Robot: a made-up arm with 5 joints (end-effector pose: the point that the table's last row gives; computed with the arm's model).
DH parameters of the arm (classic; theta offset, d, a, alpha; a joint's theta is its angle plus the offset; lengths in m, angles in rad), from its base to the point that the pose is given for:
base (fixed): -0.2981 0 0.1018 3.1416
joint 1: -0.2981 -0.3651 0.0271 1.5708
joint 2: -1.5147 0 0.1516 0
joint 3: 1.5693 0 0.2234 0
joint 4: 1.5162 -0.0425 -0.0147 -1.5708
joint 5: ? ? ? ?
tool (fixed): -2.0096 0.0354 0 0
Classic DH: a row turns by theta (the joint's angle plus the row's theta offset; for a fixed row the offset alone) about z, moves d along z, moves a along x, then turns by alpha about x.
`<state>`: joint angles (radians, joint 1 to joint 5).
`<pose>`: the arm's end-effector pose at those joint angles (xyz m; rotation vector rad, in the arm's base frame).
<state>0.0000 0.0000 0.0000 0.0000 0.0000</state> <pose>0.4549 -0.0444 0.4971 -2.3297 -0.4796 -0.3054</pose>
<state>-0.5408 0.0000 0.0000 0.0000 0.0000</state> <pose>0.4113 0.1418 0.4971 -2.0985 -1.0750 -0.0442</pose>
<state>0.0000 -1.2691 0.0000 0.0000 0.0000</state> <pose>0.0966 -0.0444 0.7199 -1.8590 -1.0314 -1.7842</pose>
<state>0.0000 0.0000 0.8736 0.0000 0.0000</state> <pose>0.3248 -0.0444 0.2572 -2.1936 -0.0383 0.6941</pose>
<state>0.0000 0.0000 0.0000 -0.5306 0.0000</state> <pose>0.4449 -0.0444 0.5481 -2.2341 -0.7295 -0.9331</pose>
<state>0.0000 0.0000 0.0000 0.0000 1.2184</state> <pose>0.4549 -0.0833 0.4851 2.6278 0.6104 -0.0258</pose>
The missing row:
joint 5: 0.7898 -0.0961 -0.0045 1.6503
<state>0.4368 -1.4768 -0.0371 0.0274 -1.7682</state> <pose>-0.0371 0.0036 0.7123 -0.4835 -1.4508 -1.1619</pose>
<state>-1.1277 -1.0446 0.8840 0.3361 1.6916</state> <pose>0.2519 0.1382 0.4445 1.4910 1.6819 0.2669</pose>
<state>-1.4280 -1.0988 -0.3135 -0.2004 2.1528</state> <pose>0.1636 -0.1042 0.7585 1.9167 0.4390 2.1150</pose>
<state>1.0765 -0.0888 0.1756 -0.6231 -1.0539</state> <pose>0.2378 -0.3108 0.5600 -1.5094 0.0270 -1.6561</pose>
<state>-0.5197 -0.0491 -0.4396 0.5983 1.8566</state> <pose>0.4179 0.0713 0.5938 1.7811 1.0568 0.0186</pose>
